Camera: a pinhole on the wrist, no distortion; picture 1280 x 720 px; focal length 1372.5 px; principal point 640.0 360.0 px. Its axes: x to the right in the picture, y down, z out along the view. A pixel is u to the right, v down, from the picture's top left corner.
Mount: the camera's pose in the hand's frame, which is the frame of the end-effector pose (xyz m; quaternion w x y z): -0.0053 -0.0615 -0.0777 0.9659 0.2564 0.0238 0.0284
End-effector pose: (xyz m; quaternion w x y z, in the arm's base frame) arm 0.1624 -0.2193 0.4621 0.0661 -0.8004 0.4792 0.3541
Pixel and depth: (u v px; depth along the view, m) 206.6 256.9 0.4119
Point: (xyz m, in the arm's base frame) 0.2403 0.1383 0.2618
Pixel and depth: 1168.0 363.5 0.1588
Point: 0.2622 -0.1682 0.3462
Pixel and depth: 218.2 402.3 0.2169
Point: 0.2232 -0.0363 0.3744
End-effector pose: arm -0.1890 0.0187 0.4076 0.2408 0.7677 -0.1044 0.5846
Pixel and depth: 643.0 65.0 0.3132
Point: 0.0734 0.1785 0.3237
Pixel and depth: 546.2 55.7 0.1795
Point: -0.0588 0.1492 0.3452
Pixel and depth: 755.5 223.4 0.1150
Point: -0.1155 0.1222 0.3840
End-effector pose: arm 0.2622 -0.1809 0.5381 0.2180 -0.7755 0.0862 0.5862
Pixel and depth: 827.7 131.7 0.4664
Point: 0.1775 0.2716 0.4748
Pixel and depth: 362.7 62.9 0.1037
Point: 0.3070 -0.0635 0.5873
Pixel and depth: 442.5 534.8 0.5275
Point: -0.0108 0.2346 0.5605
